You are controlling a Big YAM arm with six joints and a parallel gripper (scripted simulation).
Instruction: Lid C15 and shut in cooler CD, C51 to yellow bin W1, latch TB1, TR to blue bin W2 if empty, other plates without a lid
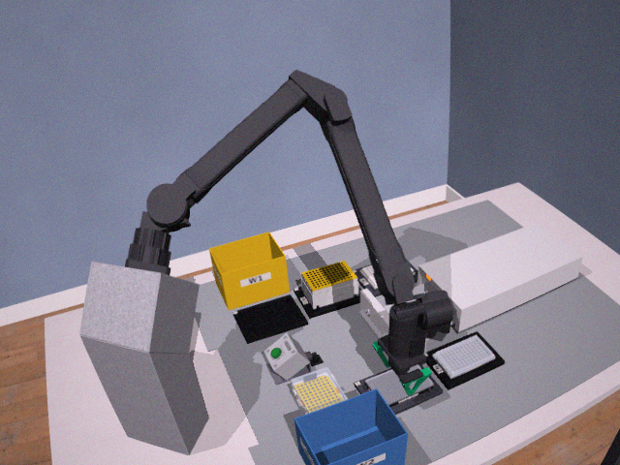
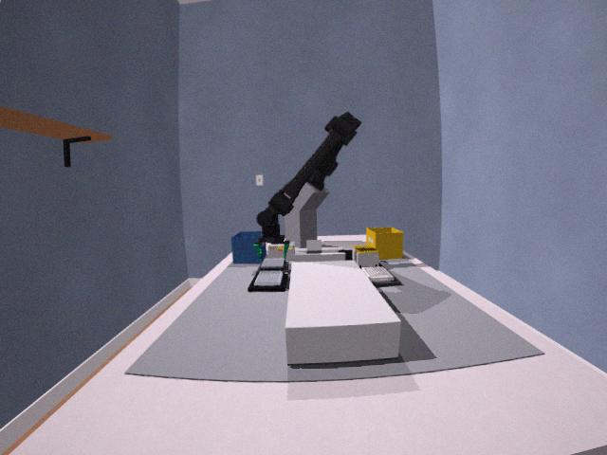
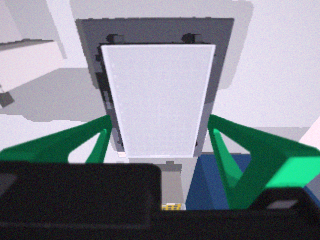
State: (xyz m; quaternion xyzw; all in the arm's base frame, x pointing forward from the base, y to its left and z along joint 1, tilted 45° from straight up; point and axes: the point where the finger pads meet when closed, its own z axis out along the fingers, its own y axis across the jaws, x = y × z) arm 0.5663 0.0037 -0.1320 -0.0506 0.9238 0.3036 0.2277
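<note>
Now: hand 20 mm above the clear plate lid. The rest, counted from my hand: blue bin W2: 140 mm behind, 170 mm to the right, 10 mm below; then black plate: 20 mm below; then tip box TB1: 180 mm behind, 20 mm to the right.
</note>
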